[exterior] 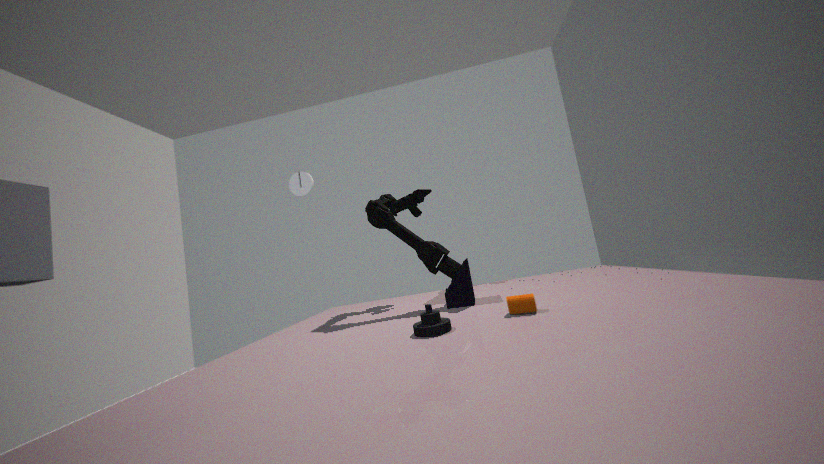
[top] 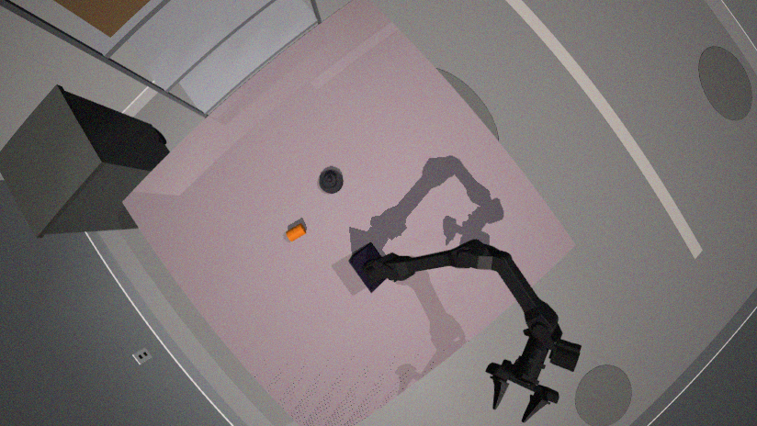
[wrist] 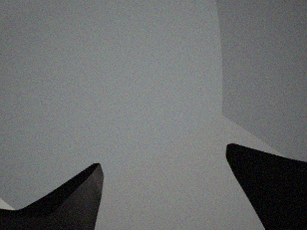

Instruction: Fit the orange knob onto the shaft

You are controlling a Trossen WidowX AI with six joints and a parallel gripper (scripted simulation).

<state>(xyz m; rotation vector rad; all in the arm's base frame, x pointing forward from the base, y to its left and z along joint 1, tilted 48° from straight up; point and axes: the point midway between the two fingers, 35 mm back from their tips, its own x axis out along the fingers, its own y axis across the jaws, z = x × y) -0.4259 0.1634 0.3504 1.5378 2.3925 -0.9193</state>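
The orange knob is 67 cm ahead of my gripper tip, 47 cm below it and 29 cm to the left of it. From my gripper tip the other things lie so: round pedestal (76 cm ahead, 46 cm below, 8 cm to the left).
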